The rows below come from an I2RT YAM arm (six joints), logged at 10 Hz.
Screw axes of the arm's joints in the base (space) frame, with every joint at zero. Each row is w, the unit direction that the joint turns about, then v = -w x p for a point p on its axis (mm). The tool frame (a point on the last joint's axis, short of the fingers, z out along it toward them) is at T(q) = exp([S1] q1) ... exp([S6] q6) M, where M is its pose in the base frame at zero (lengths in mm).
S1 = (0, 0, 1, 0, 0, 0)
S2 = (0, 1, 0, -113.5, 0, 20)
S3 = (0, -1, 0, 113.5, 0, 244)
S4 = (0, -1, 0, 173.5, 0, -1)
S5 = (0, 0, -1, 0, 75, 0)
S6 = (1, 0, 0, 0, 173.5, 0)
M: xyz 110.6 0 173.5 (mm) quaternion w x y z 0.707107 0 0.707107 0
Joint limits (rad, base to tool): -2.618..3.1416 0..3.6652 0..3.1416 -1.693..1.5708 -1.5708..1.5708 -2.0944..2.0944
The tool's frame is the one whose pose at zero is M.
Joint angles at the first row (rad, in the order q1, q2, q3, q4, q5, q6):
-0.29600, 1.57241, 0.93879, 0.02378, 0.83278, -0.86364
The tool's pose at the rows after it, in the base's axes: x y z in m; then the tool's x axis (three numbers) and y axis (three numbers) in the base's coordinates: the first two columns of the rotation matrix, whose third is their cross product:
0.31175 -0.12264 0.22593 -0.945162 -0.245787 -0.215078 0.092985 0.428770 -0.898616
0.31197 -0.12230 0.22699 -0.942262 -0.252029 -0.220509 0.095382 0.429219 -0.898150
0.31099 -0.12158 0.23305 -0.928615 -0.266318 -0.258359 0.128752 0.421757 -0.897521
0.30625 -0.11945 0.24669 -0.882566 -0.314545 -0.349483 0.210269 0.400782 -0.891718
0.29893 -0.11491 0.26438 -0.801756 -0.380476 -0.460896 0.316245 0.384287 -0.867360
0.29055 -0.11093 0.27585 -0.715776 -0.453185 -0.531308 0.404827 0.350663 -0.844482
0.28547 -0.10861 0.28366 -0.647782 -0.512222 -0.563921 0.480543 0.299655 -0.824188
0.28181 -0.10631 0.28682 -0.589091 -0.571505 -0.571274 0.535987 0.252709 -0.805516
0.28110 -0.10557 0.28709 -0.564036 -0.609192 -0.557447 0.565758 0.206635 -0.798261
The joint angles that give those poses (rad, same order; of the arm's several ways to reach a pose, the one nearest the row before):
-0.29606, 1.57117, 0.94111, 0.02514, 0.83332, -0.86288
-0.29530, 1.56862, 0.94074, 0.03079, 0.82768, -0.86590
-0.29497, 1.54996, 0.93179, 0.06973, 0.81557, -0.87196
-0.29596, 1.49947, 0.89410, 0.19067, 0.77598, -0.89818
-0.29375, 1.43594, 0.84963, 0.33419, 0.71856, -0.91438
-0.29372, 1.38981, 0.79088, 0.51278, 0.66838, -0.95574
-0.29364, 1.37620, 0.74766, 0.69360, 0.64267, -1.00976
-0.29298, 1.38122, 0.70835, 0.86616, 0.60992, -1.06557
-0.29290, 1.40208, 0.68786, 0.99300, 0.59361, -1.11995

